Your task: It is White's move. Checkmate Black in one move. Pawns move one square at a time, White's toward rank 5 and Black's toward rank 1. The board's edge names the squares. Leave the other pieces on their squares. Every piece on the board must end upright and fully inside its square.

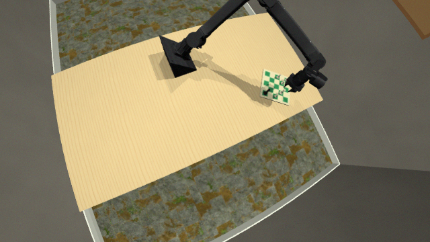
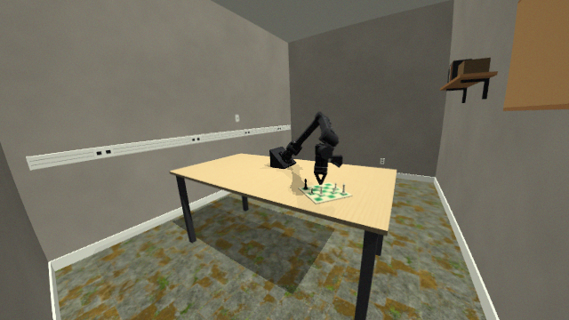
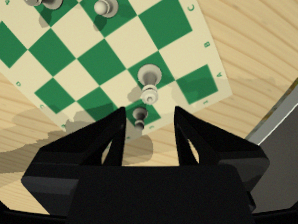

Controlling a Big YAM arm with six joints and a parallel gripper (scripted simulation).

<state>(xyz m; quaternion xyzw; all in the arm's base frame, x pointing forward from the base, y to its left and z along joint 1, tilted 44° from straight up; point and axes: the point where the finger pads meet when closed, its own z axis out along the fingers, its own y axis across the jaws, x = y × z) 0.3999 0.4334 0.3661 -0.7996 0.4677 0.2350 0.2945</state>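
The white piece is 50 mm below my hand. Also, from my hand: black piece 110 mm to the right, 40 mm below, 30 mm behind; chessboard 80 mm below, 50 mm behind, 10 mm to the right.
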